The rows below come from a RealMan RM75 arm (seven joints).
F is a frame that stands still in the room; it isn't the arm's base.
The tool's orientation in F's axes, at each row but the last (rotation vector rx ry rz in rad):
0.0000, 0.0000, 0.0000
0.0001, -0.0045, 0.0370
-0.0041, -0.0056, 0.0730
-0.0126, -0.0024, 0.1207
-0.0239, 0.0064, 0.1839
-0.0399, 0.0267, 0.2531
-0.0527, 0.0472, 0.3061
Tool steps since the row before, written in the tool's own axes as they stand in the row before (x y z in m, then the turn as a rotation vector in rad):
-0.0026, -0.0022, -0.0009, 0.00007, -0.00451, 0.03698
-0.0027, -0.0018, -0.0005, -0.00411, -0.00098, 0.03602
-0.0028, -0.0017, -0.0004, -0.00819, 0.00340, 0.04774
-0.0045, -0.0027, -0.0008, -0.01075, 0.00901, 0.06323
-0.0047, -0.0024, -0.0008, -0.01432, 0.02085, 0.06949
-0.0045, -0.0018, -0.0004, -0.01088, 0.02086, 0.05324
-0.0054, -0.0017, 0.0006, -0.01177, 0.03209, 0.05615
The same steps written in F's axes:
-0.0026, -0.0022, -0.0009, 0.00007, -0.00451, 0.03698
-0.0026, -0.0019, -0.0005, -0.00423, -0.00114, 0.03600
-0.0027, -0.0019, -0.0004, -0.00869, 0.00298, 0.04768
-0.0041, -0.0032, -0.0008, -0.01196, 0.00843, 0.06309
-0.0042, -0.0032, -0.0007, -0.01760, 0.01957, 0.06911
-0.0039, -0.0029, -0.0002, -0.01462, 0.01974, 0.05277
-0.0046, -0.0032, 0.0010, -0.01875, 0.03034, 0.05522

